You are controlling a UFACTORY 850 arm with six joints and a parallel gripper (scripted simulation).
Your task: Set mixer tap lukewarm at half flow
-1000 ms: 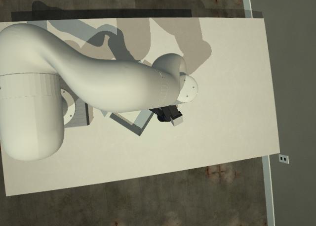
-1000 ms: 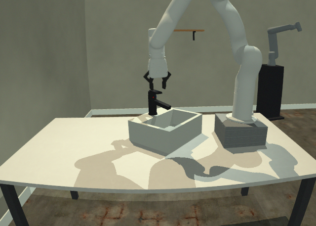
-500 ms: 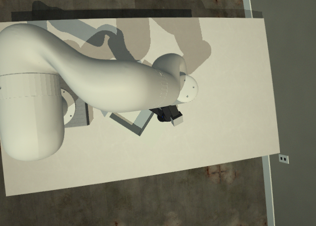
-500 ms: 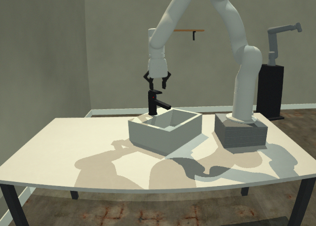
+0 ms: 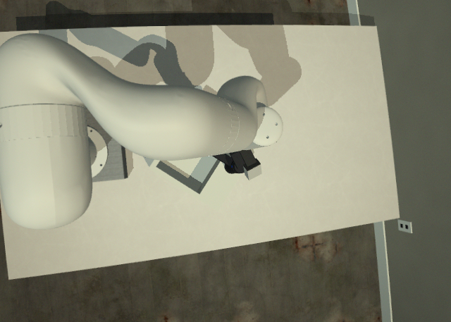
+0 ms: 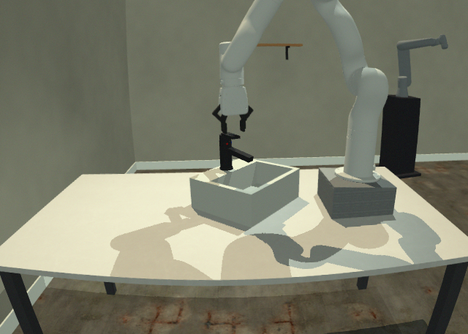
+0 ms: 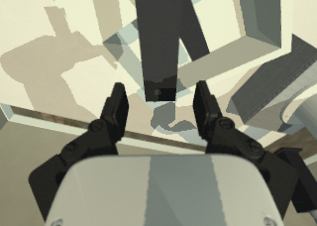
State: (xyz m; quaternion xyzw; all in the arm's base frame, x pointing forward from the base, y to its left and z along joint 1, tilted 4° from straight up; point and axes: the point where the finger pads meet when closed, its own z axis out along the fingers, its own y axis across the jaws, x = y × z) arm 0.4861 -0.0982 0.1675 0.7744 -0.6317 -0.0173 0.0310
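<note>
My gripper is now 1 cm short of the lever, 3 cm to the left of it and 4 cm above it. Also, from my hand: grey sink basin: 6 cm behind, 27 cm below; black mixer tap: 1 cm ahead, 6 cm to the right, 8 cm below.
</note>
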